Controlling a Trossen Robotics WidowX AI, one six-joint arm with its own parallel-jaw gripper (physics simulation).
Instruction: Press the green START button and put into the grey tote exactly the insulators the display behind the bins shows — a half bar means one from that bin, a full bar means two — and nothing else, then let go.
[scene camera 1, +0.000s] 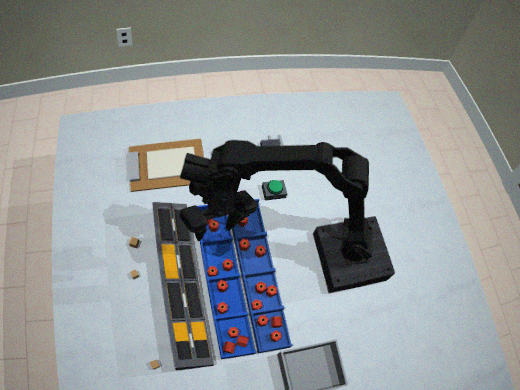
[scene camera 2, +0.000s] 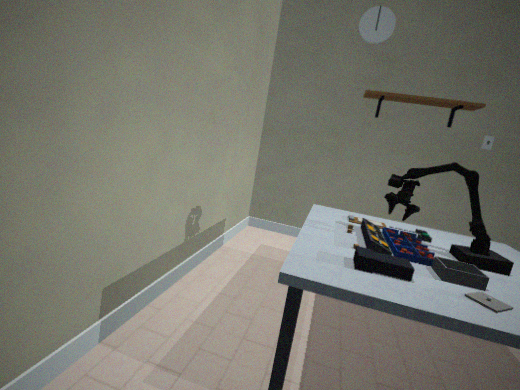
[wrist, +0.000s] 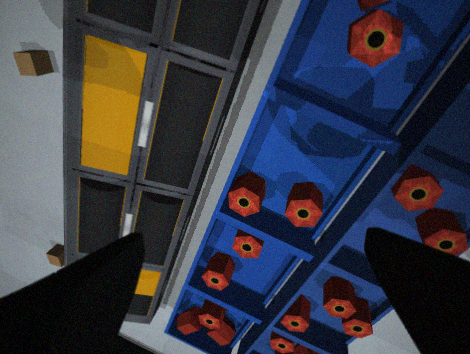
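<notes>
My gripper is open and empty, above the blue bins. The display shows a full yellow bar in the left column, second row from the top in scene camera 1, and half bars in both columns of the bottom row. Red insulators stand in the bins; some lie tipped in the bottom-row bins. The green button is unobstructed. The grey tote shows no insulator in its visible part.
A clipboard lies beyond the display. Small tan cubes lie left of it. A black box stands at the display's near end. A flat plate lies near the table edge. The arm's base is right of the bins.
</notes>
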